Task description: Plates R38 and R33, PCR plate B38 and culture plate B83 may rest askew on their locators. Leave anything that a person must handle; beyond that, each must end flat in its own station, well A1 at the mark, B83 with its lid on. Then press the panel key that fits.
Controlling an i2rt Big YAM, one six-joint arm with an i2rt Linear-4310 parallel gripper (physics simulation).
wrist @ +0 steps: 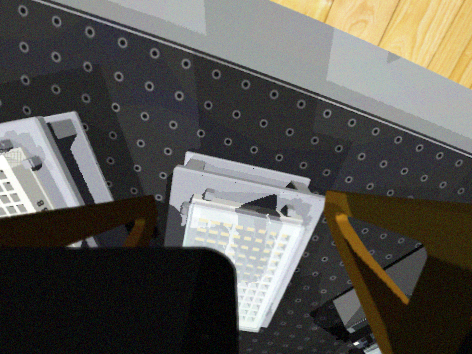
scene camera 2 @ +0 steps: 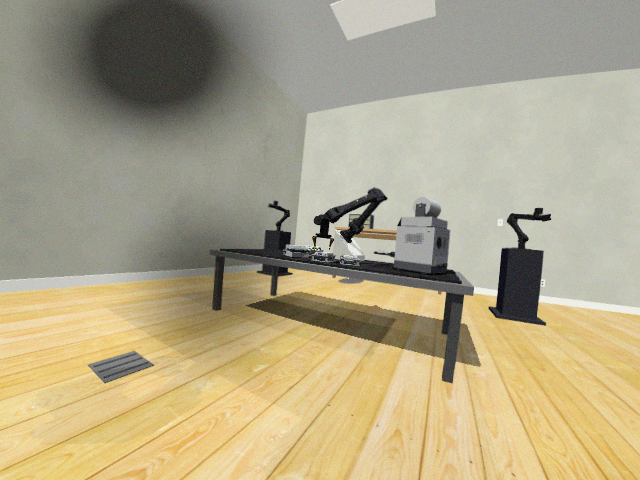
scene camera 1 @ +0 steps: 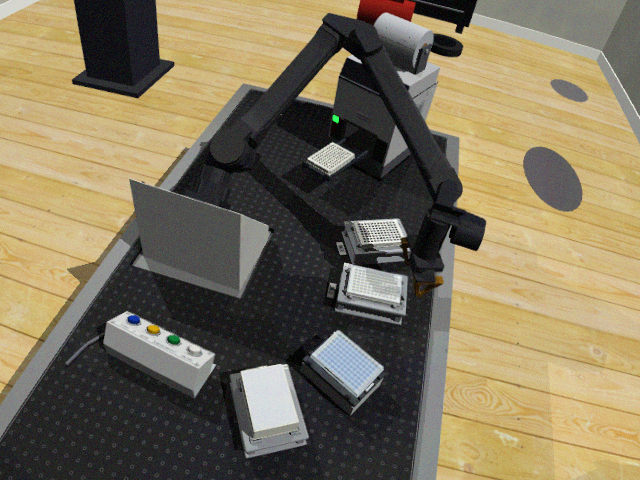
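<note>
My gripper (scene camera 1: pixel 416 265) (scene camera 2: pixel 323 248) (wrist: pixel 239 203) is open and empty, its fingers on either side of a clear-topped plate (scene camera 1: pixel 376 285) (wrist: pixel 250 270) in the wrist view. That plate sits on a grey station (scene camera 1: pixel 361 308) (wrist: pixel 225 179); whether it lies fully flat is unclear. A white gridded plate (scene camera 1: pixel 379 231) (wrist: pixel 25 177) is on the neighbouring station, with a part-hidden label. A blue gridded plate (scene camera 1: pixel 347 363) and a plain white-topped plate (scene camera 1: pixel 269 397) are on stations nearer scene camera 1. The key panel (scene camera 1: pixel 155 356) has blue, yellow, green and white keys. Most labels and marks are unreadable.
A grey instrument (scene camera 1: pixel 361 98) (scene camera 2: pixel 421 242) with a green light stands at the far end, a white gridded plate (scene camera 1: pixel 330 158) before it. An upright grey shield (scene camera 1: pixel 188 237) stands between the arm base and the key panel. The table's grey edge (wrist: pixel 270 45) runs close beside the stations.
</note>
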